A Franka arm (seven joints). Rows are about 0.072 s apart.
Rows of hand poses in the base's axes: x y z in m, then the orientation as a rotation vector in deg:
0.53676 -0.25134 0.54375 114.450 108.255 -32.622
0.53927 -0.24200 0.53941 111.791 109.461 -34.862
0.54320 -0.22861 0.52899 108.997 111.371 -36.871
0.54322 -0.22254 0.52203 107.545 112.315 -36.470
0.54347 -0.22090 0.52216 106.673 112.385 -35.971
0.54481 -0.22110 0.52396 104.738 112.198 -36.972
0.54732 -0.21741 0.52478 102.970 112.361 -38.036
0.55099 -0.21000 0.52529 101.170 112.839 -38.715
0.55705 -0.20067 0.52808 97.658 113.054 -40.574
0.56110 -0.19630 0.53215 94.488 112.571 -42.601
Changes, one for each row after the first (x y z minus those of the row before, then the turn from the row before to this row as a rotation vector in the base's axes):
0.00251 0.00934 -0.00434 -1.556 1.275 1.681
0.00393 0.01339 -0.01042 -1.099 1.530 2.038
0.00002 0.00607 -0.00696 -0.080 -0.096 1.282
0.00025 0.00164 0.00013 -0.236 -0.487 0.653
0.00134 -0.00020 0.00180 -1.472 0.019 0.975
0.00251 0.00369 0.00082 -1.202 0.320 0.972
0.00367 0.00741 0.00051 -0.889 0.281 1.166
0.00606 0.00933 0.00279 -2.319 0.504 1.956
0.00405 0.00437 0.00407 -2.593 0.326 1.500

